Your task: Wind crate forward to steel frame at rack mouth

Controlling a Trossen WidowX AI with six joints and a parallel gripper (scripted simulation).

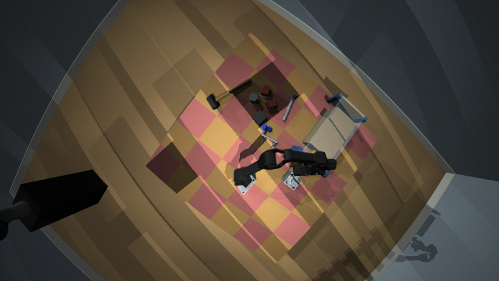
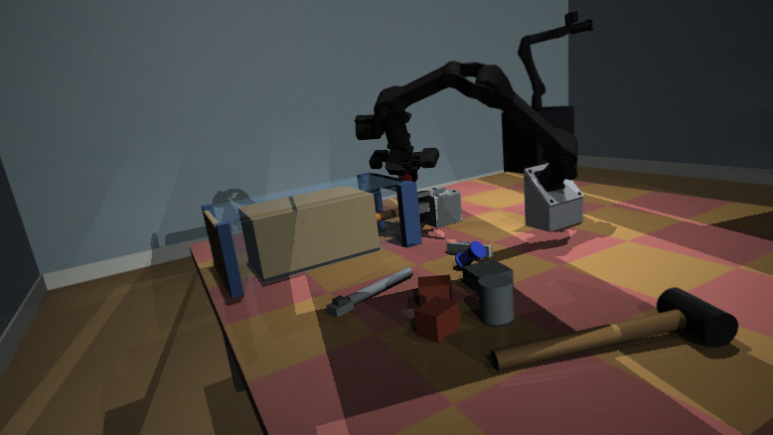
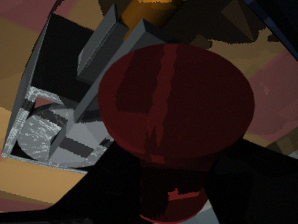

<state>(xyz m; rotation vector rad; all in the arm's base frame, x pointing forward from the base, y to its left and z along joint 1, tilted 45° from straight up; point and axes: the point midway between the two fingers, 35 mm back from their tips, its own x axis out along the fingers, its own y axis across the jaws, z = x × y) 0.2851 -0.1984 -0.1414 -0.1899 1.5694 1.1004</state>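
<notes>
Now: gripper tip 3 cm past the grey crank arm, 3 cm above it and 1 cm to the right of it. From my gripper tip the other things lie so: grey winch: 10 cm below, 10 cm behind; red knob: 1 cm to the left, 1 cm ahead; clear-panelled cubby: 32 cm ahead, 2 cm below, 1 cm to the left.
</notes>
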